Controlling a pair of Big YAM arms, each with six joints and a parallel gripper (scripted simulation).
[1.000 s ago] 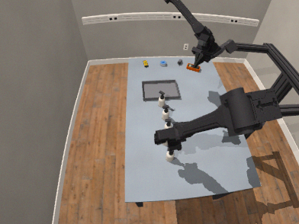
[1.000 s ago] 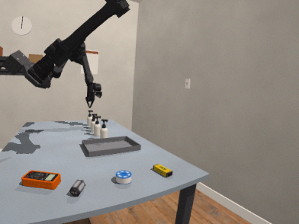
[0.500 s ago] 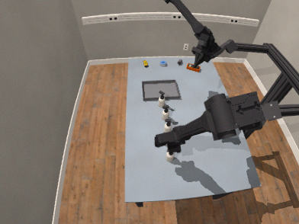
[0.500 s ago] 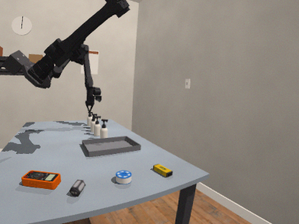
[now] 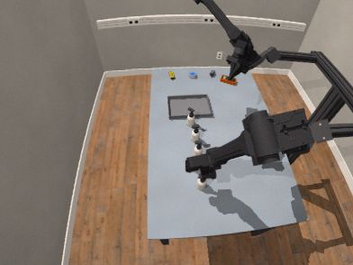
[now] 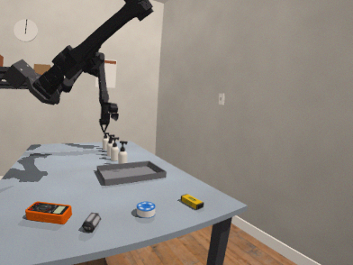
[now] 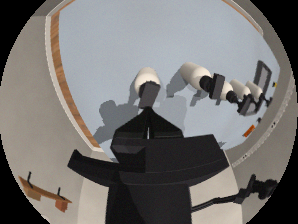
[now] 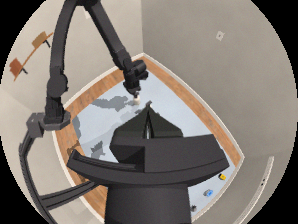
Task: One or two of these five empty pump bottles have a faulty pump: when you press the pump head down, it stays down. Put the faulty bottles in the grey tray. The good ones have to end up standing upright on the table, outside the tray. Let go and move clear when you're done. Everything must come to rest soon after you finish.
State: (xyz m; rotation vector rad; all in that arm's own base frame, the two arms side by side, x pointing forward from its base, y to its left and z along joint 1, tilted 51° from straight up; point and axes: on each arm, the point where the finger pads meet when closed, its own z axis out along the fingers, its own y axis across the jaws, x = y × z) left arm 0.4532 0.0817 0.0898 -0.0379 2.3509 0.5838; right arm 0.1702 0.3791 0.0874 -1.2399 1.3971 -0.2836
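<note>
My right gripper is now 110 mm short of the grey tray, 320 mm to the left of it and 500 mm above it. The rest, counted from my right hand: blue-and-white roll 40 mm ahead, 690 mm to the right, 500 mm below; then yellow tool 210 mm ahead, 700 mm to the right, 500 mm below; then orange multimeter 260 mm behind, 610 mm to the right, 500 mm below.
</note>
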